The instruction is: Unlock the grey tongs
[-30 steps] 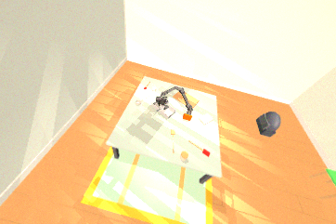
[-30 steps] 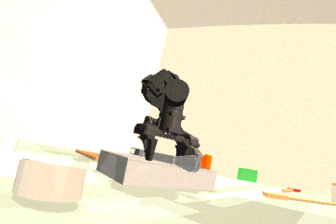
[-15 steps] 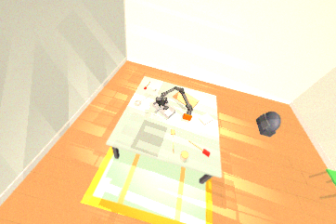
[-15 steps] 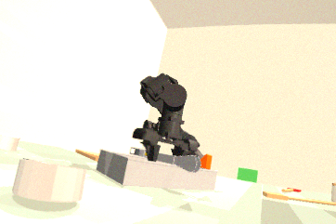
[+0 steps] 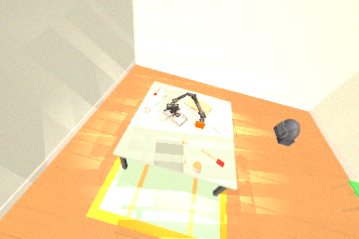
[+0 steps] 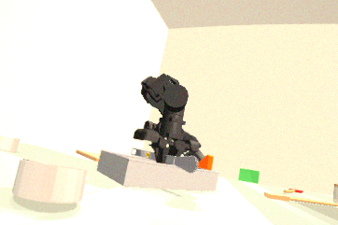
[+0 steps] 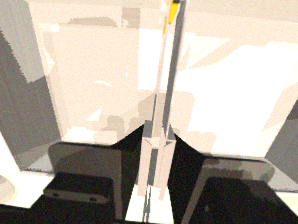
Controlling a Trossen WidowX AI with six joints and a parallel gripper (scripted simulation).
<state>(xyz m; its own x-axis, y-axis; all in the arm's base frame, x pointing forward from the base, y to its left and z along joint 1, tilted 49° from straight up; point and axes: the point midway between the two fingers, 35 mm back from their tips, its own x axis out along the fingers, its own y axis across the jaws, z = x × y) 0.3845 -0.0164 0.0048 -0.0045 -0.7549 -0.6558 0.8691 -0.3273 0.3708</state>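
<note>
The roasting tin lies 3 cm behind my gripper tip and 2 cm to the right of it.
</note>
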